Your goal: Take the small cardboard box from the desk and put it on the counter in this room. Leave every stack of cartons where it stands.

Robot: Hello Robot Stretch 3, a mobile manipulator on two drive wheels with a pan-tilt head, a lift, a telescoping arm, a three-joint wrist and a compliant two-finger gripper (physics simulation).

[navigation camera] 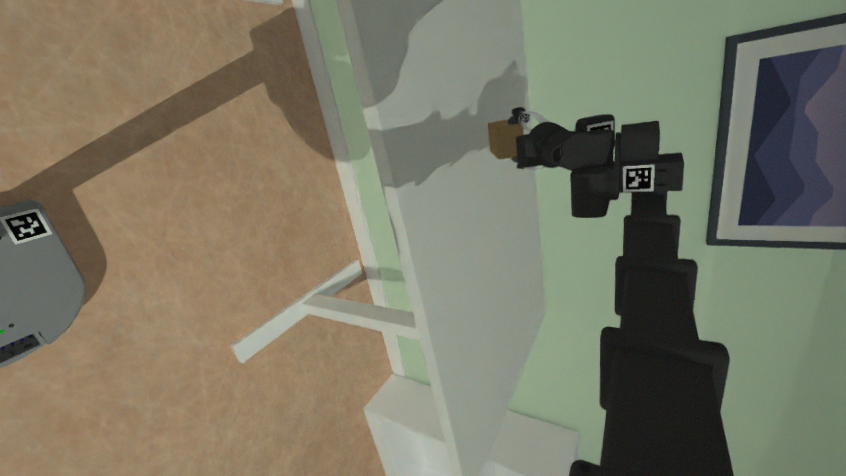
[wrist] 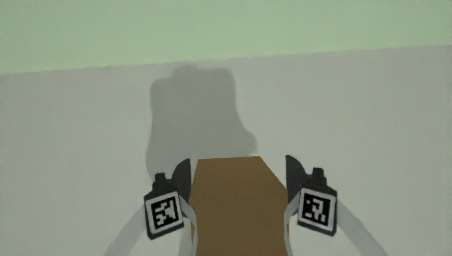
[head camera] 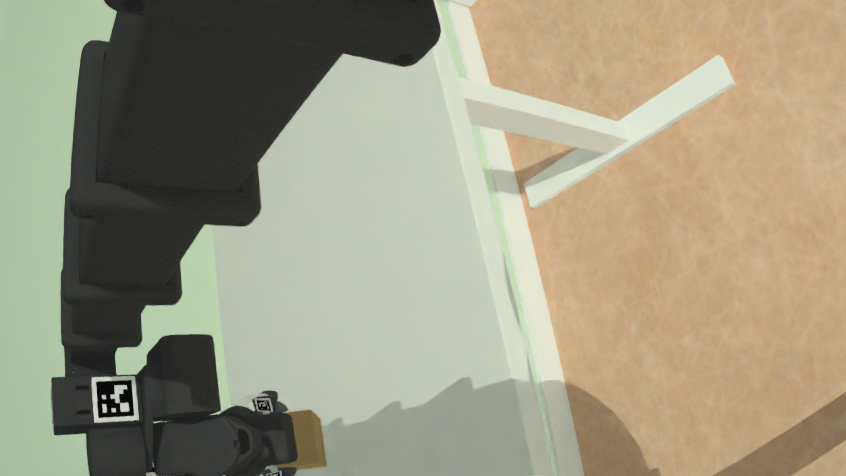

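Places are measured from the robot's base along level axes (x ahead, y left, z up), in millimetres.
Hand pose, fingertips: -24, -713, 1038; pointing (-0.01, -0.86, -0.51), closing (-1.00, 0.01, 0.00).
Things, the pixels of their top centre, and the offset from my fingertips, as dx, dy, dz. "spot": a spot on its surface instead. Level surfaces: height alone.
- small cardboard box, top centre: (head camera: 261, 446) (navigation camera: 527, 135) +4, +7, +23
- light grey desk, surface height: dz -88
- white T-shaped desk leg, surface spot: (head camera: 550, 115) spot: -586, -45, -712
- white furniture piece, surface spot: (navigation camera: 408, 408) spot: -1355, -293, -795
The small cardboard box (head camera: 308, 439) (navigation camera: 501, 139) (wrist: 239, 215) is brown. In the wrist view it fills the gap between the two fingers at the bottom centre. My gripper (head camera: 276, 436) (navigation camera: 521, 140) (wrist: 238, 176) is shut on the box, with a fingertip against each side. The box sticks out beyond the gripper in the head and navigation views and appears raised above the light grey desk (head camera: 354, 266) (navigation camera: 473, 266) (wrist: 350, 125). The box's underside is hidden. The counter and the carton stacks do not show in these views.
A green wall (navigation camera: 591, 284) (wrist: 225, 30) runs along the desk's back edge, with a framed picture (navigation camera: 722, 142) on it. A white T-shaped desk leg (head camera: 550, 115) (navigation camera: 360, 313) stands on the brown floor. A white furniture piece (navigation camera: 408, 408) stands at the desk's end. My dark arm (head camera: 177, 118) (navigation camera: 662, 378) extends over the desk side.
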